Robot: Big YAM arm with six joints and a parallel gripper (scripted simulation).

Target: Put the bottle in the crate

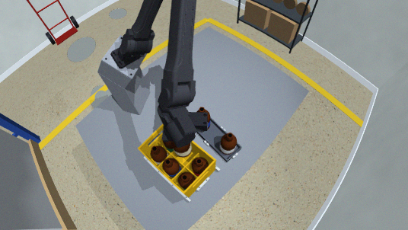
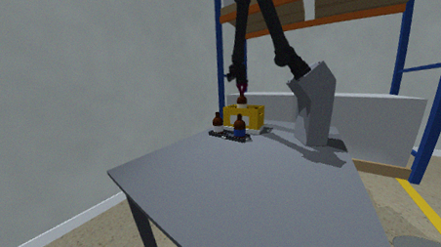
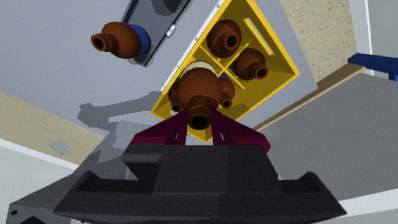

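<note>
The glass bottle lies 60 mm below my hand. Also, from my hand: yellow crate: 10 mm ahead, 40 mm to the right, 200 mm below; then dark tray: 10 mm ahead, 180 mm to the left, 270 mm below.
</note>
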